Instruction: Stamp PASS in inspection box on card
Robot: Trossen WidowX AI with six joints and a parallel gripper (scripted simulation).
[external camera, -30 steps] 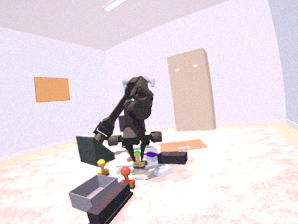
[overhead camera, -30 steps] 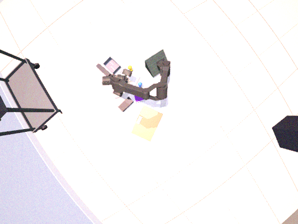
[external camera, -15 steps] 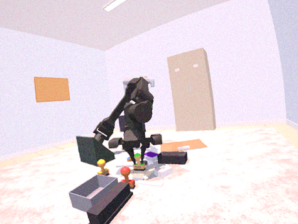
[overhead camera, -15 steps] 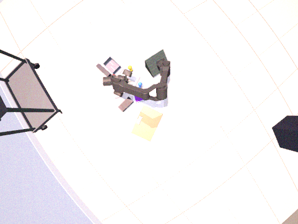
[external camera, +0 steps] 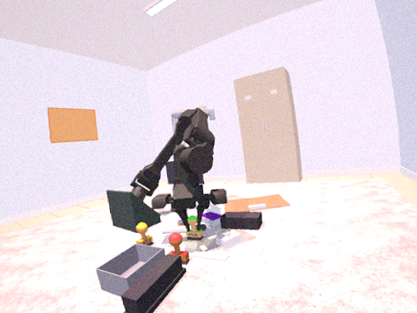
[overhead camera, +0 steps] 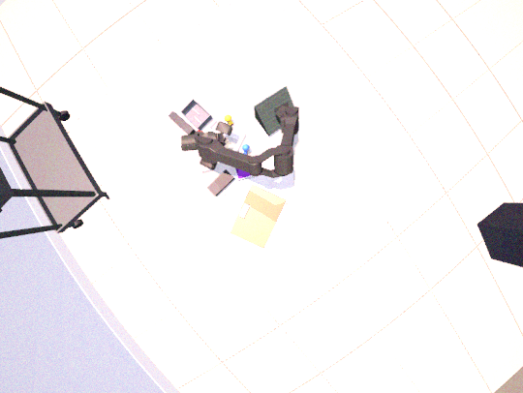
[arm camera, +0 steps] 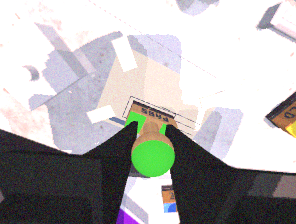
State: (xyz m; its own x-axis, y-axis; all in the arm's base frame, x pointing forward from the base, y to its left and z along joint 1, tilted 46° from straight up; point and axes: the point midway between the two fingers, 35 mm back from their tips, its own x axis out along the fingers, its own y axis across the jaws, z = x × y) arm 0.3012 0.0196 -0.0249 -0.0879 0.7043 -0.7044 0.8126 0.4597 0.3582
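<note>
The green-knobbed stamp lies right at my gripper tip. Also, from my gripper tip: marker 50 mm behind, 40 mm to the left, 20 mm below; then small white block 90 mm ahead, 20 mm to the left, 10 mm below; then white card 10 mm to the right, 30 mm below.
</note>
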